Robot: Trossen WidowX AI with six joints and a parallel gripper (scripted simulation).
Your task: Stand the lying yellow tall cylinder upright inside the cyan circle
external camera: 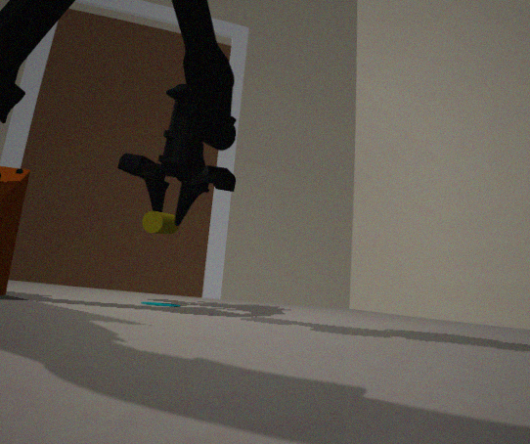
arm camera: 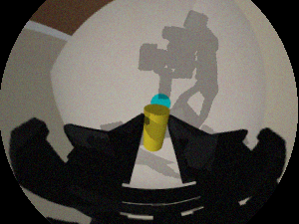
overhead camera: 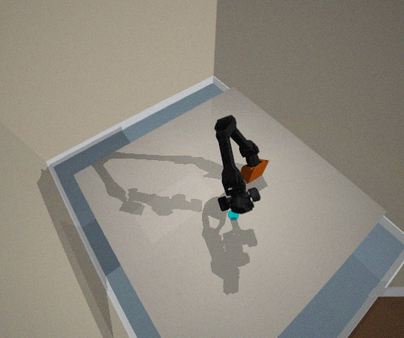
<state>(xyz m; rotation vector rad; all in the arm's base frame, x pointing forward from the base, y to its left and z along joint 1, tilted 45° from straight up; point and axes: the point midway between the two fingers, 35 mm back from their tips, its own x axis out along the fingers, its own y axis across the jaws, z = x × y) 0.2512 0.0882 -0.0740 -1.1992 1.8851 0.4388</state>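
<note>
The cyan circle is 1 cm ahead of my gripper tip, 1 cm to the right of it and 13 cm below it. From my gripper tip the other things lie so: yellow cylinder (1 cm behind, 2 cm to the right).
</note>
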